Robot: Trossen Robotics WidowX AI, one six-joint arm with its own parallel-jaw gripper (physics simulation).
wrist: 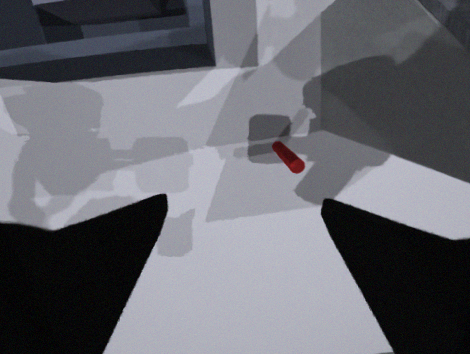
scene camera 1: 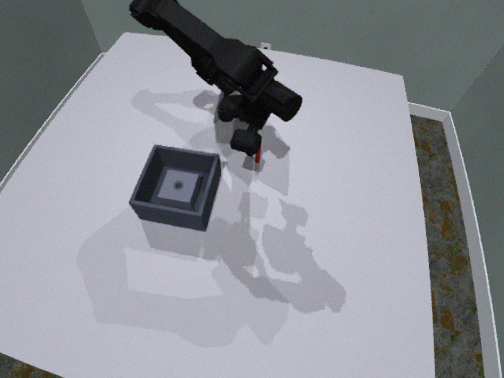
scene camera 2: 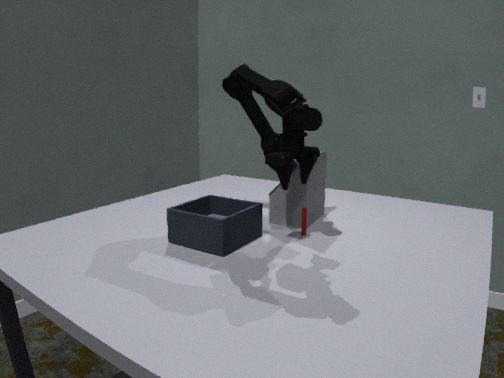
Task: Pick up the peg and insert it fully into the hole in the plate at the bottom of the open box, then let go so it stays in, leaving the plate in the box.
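Places are measured from the arm's base along level axes (x ahead, y left, z up), in metres.
Pixels of known places: gripper, fingertip midpoint: (wrist: 245, 204) (scene camera 2: 294, 186); arm's base at its link origin: (scene camera 2: 295, 175).
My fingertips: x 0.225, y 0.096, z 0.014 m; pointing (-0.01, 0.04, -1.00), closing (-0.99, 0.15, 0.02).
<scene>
Ahead of a thing's pixels: the offset from my fingertips to its middle. "spot": to the spot under its first point. Level surfaces: height alone.
The red peg {dx -0.053, dy +0.009, dz -0.113 m} (scene camera 1: 258, 154) (scene camera 2: 304, 221) (wrist: 288, 157) stands upright on the table, right of the open dark blue-grey box {dx +0.104, dy -0.191, dz -0.104 m} (scene camera 1: 170, 219) (scene camera 2: 197, 230) (wrist: 125, 56). In the first scene view my arm partly covers the peg. The light square plate {dx +0.104, dy -0.191, dz -0.118 m} (scene camera 1: 169, 193) lies on the box's bottom, and its round hole {spot: dx +0.097, dy -0.195, dz -0.107 m} (scene camera 1: 178, 185) is visible. My gripper (scene camera 2: 295, 185) (wrist: 245, 204) is open and empty, pointing down above the peg's height. In the wrist view the peg shows beyond the fingertips, nearer the right finger and not between them.
A grey slant-topped block (scene camera 2: 315, 192) (wrist: 385, 112) stands close behind the peg; my arm hides much of it in the first scene view. The box walls rise from the white table {dz -0.153 m} (scene camera 1: 360, 225) (scene camera 2: 410, 280). Arm shadows fall across the table.
</scene>
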